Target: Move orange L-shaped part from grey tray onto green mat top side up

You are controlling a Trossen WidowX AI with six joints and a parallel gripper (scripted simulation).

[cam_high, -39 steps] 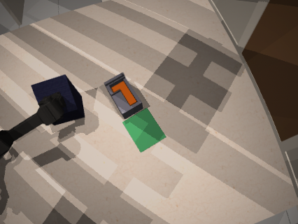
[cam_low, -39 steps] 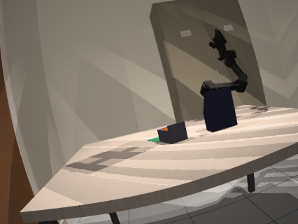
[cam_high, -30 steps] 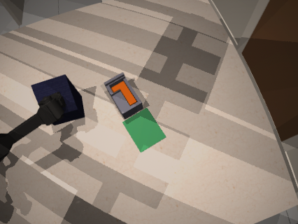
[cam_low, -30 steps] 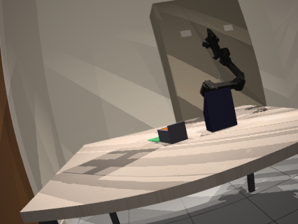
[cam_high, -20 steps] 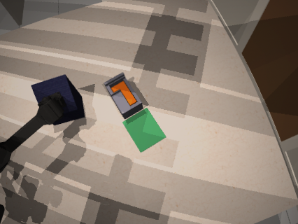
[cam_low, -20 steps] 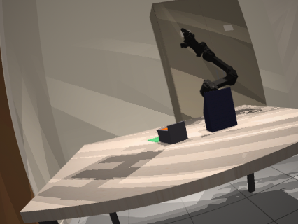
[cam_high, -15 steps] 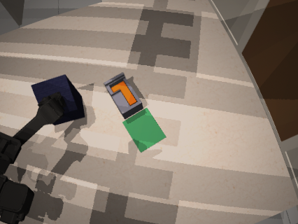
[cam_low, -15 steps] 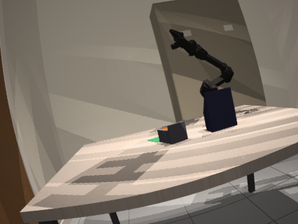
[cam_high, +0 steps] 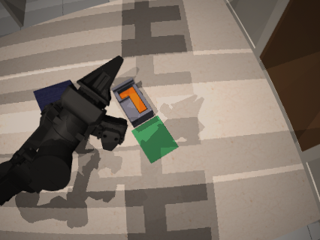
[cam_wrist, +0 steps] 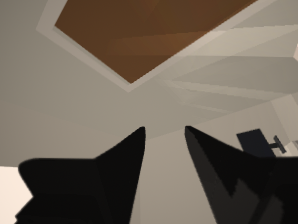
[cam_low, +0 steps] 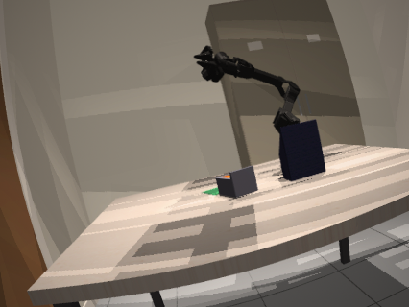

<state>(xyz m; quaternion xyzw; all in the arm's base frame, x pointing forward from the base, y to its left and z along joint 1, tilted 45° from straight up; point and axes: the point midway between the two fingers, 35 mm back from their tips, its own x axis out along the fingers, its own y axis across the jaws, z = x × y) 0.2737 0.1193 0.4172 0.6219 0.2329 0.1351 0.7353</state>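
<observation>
The orange L-shaped part is 1 cm behind my gripper tip, 17 cm to the left of it and 50 cm below it. The rest, counted from my gripper tip: green mat 2 cm ahead, 1 cm to the left, 56 cm below.
</observation>
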